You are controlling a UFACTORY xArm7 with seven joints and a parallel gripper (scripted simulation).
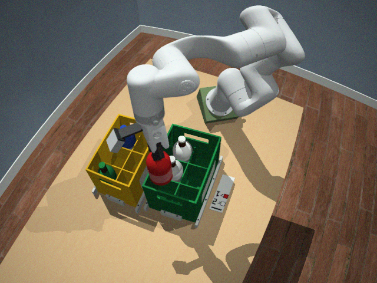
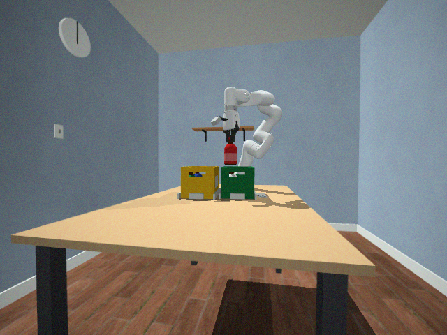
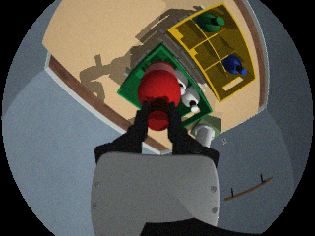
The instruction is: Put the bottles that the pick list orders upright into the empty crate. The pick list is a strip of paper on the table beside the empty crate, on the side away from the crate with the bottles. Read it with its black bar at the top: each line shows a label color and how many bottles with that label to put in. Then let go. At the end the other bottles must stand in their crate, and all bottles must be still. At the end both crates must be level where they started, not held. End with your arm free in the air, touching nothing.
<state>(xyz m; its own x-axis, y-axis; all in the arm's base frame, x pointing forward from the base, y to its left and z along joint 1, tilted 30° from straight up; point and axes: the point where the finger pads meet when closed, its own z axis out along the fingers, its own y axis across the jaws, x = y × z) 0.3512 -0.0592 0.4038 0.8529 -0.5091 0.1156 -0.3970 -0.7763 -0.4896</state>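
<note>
Right now my hand is 7 cm above the red-labelled bottle. Also, from my hand: green-labelled bottle: 10 cm ahead, 21 cm to the right, 25 cm below; green crate: 10 cm behind, 1 cm to the left, 25 cm below; yellow crate: 19 cm to the right, 25 cm below.
</note>
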